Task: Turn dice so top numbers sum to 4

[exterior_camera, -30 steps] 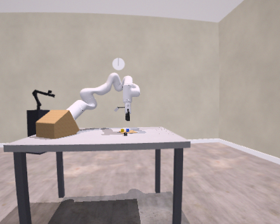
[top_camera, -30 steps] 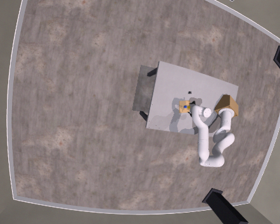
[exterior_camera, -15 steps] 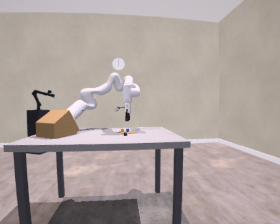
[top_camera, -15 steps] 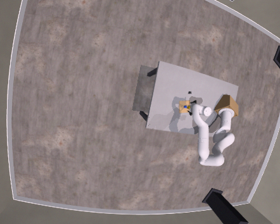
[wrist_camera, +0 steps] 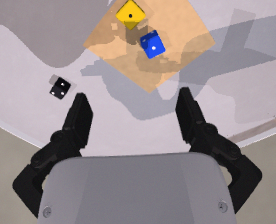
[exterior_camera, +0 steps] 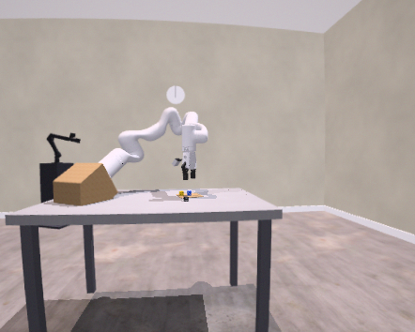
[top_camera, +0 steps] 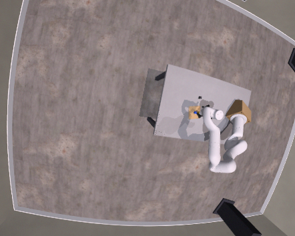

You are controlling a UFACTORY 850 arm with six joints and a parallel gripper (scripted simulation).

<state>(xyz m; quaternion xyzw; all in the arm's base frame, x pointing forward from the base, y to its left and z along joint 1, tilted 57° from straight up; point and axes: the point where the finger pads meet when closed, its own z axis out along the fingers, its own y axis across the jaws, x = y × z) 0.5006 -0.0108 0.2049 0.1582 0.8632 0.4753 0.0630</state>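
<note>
Right now the black die is 140 mm to the right of my hand, 100 mm below it and 20 mm ahead of it. Also, from my hand: yellow die: 100 mm below, 60 mm behind, 10 mm to the left; tan mat: 110 mm below, 30 mm to the left, 10 mm behind; blue die: 100 mm below, 30 mm to the left, 10 mm behind.
</note>
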